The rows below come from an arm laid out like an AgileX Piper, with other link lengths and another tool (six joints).
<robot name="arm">
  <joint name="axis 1" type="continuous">
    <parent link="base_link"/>
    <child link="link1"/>
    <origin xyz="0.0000 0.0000 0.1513" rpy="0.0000 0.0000 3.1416"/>
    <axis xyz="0 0 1"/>
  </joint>
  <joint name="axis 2" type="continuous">
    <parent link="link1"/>
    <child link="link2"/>
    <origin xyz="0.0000 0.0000 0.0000" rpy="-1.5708 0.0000 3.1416"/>
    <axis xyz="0 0 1"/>
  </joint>
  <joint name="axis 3" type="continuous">
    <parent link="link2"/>
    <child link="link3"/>
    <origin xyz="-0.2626 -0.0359 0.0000" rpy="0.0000 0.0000 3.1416"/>
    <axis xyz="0 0 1"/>
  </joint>
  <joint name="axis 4" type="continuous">
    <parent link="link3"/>
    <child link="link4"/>
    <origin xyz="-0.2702 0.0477 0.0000" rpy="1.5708 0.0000 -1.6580"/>
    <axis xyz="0 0 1"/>
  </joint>
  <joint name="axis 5" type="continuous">
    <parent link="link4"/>
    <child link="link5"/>
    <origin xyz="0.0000 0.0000 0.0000" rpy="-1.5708 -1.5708 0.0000"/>
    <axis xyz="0 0 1"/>
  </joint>
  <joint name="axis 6" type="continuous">
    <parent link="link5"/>
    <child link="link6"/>
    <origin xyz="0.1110 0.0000 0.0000" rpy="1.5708 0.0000 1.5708"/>
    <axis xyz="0 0 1"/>
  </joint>
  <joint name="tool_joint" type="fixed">
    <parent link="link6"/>
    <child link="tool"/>
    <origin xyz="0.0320 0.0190 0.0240" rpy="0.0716 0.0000 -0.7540"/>
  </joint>
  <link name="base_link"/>
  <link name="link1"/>
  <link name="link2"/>
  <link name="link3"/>
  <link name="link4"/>
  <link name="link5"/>
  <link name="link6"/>
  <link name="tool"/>
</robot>
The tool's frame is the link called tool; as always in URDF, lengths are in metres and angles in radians. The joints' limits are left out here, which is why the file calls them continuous.
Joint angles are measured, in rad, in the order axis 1, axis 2, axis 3, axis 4, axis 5, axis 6. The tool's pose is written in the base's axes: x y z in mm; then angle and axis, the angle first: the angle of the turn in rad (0 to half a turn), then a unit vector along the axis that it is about. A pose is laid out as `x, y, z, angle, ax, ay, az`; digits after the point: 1 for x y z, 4 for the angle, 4 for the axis.
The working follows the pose.
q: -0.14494, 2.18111, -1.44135, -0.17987, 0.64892, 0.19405
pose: 415.6, -54.7, 59.3, 2.9150, -0.2634, 0.9544, -0.1406
Where each joint sits with the arm in this pose, in the base's axes (m; each line is computed from the numbers above, not from the rounded line before):
axis 1: 0.0000 0.0000 0.1513
axis 2: 0.0000 0.0000 0.1513
axis 3: 0.1780 -0.0260 0.3459
axis 4: 0.4073 -0.0595 0.1990
axis 5: 0.4073 -0.0595 0.1990
axis 6: 0.4355 -0.0757 0.0929
the tool: 0.4156 -0.0547 0.0593

